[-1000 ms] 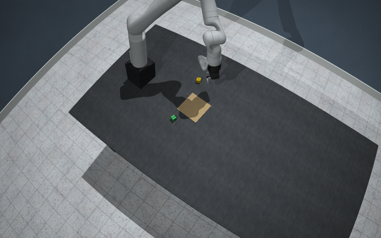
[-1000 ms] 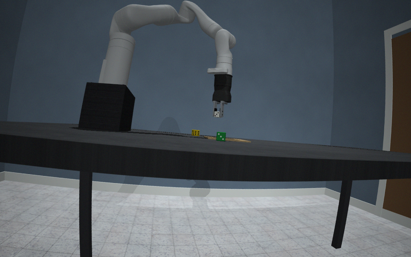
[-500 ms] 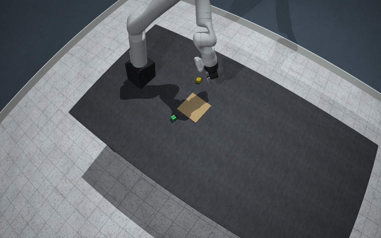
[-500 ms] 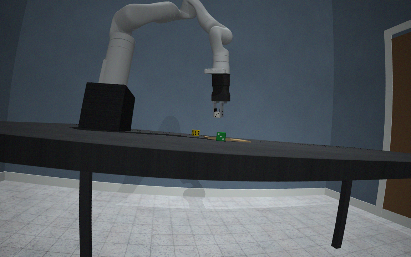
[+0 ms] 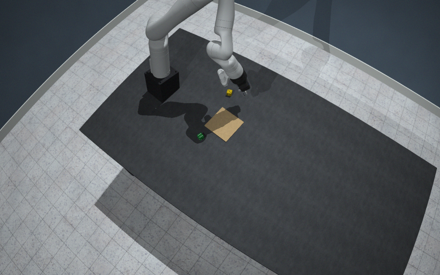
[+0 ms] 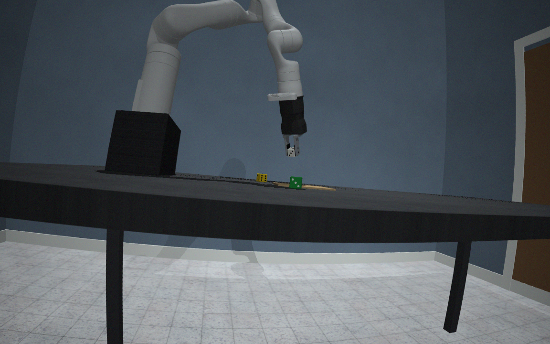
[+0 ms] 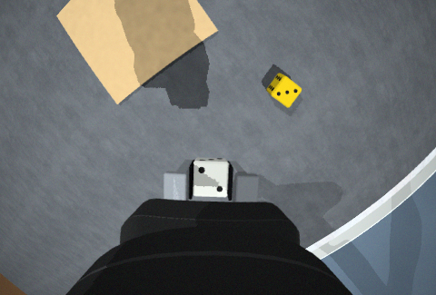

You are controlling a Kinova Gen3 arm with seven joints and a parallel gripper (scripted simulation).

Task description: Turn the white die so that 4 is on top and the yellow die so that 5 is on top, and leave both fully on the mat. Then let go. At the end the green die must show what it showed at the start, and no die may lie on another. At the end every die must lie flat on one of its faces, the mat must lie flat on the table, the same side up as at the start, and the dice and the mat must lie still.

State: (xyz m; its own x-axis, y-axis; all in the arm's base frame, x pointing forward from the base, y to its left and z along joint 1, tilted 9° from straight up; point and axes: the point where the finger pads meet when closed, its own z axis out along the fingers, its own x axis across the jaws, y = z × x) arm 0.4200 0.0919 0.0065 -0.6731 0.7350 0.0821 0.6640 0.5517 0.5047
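My hand is 10 mm above the white die. The rest, counted from my hand: green die 90 mm behind, 270 mm to the right, 100 mm below; yellow die 80 mm behind, 20 mm to the left, 100 mm below; tan mat 20 mm behind, 150 mm to the right, 110 mm below.
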